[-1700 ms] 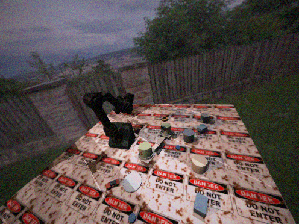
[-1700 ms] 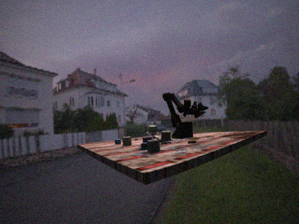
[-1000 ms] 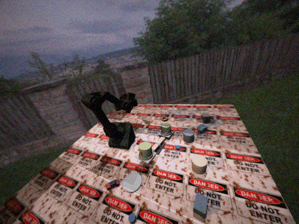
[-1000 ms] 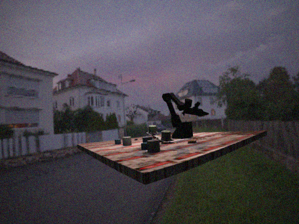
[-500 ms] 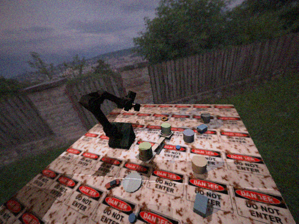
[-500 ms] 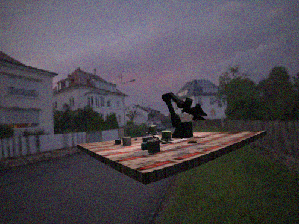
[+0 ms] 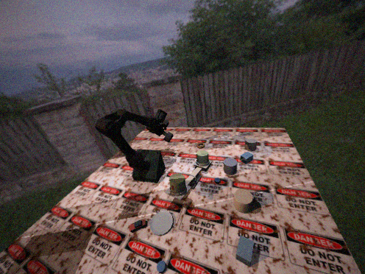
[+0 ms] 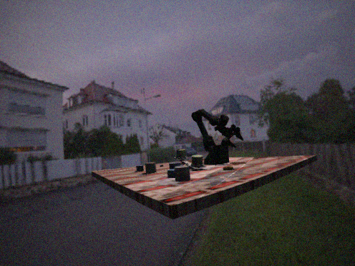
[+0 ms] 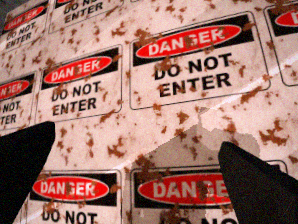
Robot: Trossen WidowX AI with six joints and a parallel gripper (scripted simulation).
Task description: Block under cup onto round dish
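Right now my gripper tip is 33 cm short of the olive cup, 7 cm to the left of it and 8 cm above it. Round my gripper tip: grey cylinder (60 cm ahead, 13 cm to the left, 11 cm below); round dish (25 cm ahead, 48 cm to the right, 14 cm below); red toy car (16 cm ahead, 53 cm to the right, 13 cm below).
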